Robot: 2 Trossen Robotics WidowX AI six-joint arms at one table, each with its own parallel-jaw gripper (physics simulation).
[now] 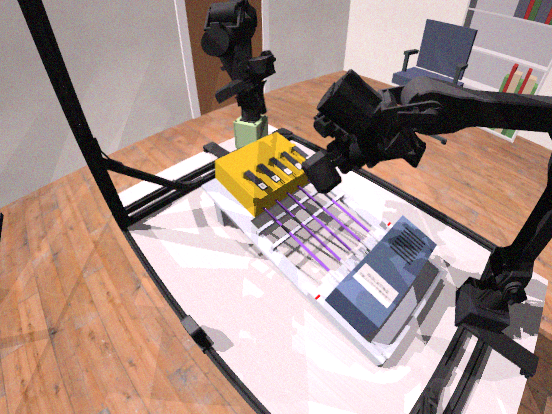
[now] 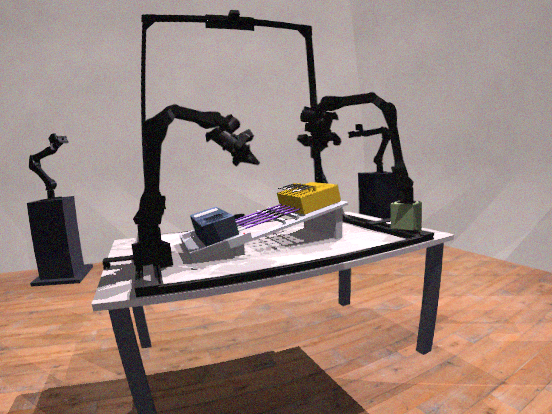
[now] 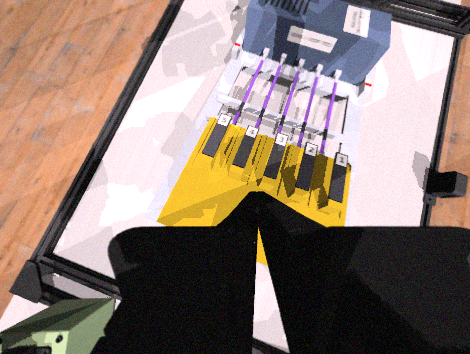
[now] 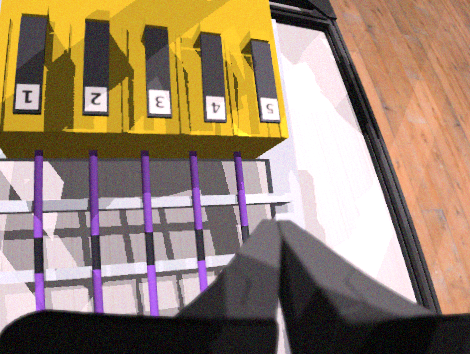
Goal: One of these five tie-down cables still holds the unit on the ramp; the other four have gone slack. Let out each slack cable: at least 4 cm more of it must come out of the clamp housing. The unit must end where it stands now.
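Note:
The yellow clamp housing [image 1: 240,162] [image 2: 320,198] [image 3: 195,192] [image 4: 150,10] sits at the ramp's high end, with five dark levers labelled 1 to 5. Lever 1 [image 3: 338,182] [image 4: 31,60] and lever 5 [image 3: 214,140] [image 4: 262,70] are the outer ones. Purple cables with black bands, such as cable 1 [image 4: 38,190] and cable 3 [image 4: 146,175], run down to the blue unit [image 1: 350,295] [image 2: 215,227] [image 3: 345,50]. Slackness cannot be told. My left gripper [image 3: 256,198] is shut and empty, above the housing's rear. My right gripper [image 2: 257,162] [image 4: 274,233] is shut and empty, above the cables near cable 5.
The white ramp [image 2: 324,212] slopes down to the unit, with red marks beside its lower end. A green block [image 1: 250,132] [image 2: 406,216] [image 3: 75,325] stands at the left arm's base. Black rails border the table, and a black overhead frame [image 2: 175,18] stands over it.

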